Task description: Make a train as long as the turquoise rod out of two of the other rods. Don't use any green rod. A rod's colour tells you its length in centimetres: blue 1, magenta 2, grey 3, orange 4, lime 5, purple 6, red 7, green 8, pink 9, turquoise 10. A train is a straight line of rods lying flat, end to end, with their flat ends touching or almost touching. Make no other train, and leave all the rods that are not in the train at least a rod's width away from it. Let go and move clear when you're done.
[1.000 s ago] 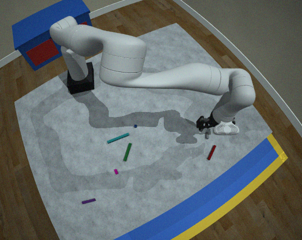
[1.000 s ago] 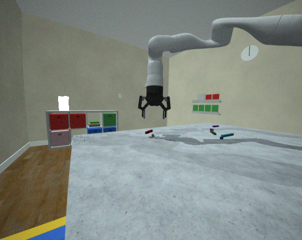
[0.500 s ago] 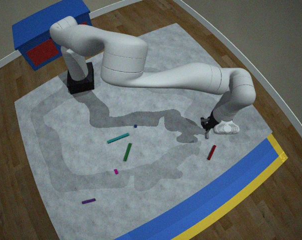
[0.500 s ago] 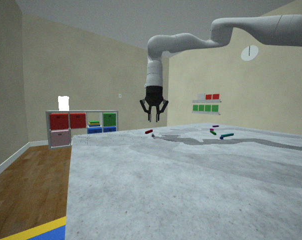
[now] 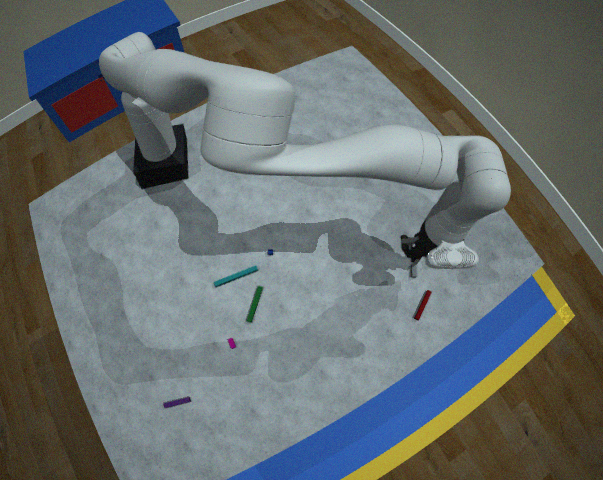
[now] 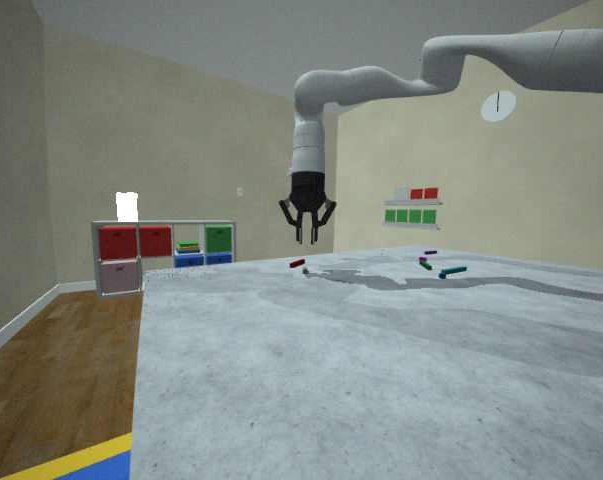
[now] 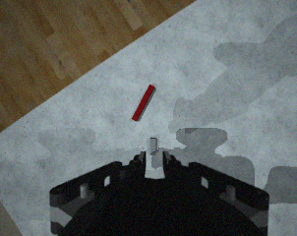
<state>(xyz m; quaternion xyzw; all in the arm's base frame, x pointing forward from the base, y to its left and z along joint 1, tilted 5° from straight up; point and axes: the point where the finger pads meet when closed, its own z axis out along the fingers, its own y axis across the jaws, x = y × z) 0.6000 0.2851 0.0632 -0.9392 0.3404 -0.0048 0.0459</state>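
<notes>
Now: hand 8 cm above the grey rod. The rest, counted from my hand: small blue rod: 23 cm behind, 22 cm to the right, 8 cm below; red rod: 8 cm below, 7 cm ahead, 4 cm to the right; green rod: 31 cm to the right, 15 cm behind, 8 cm below.
</notes>
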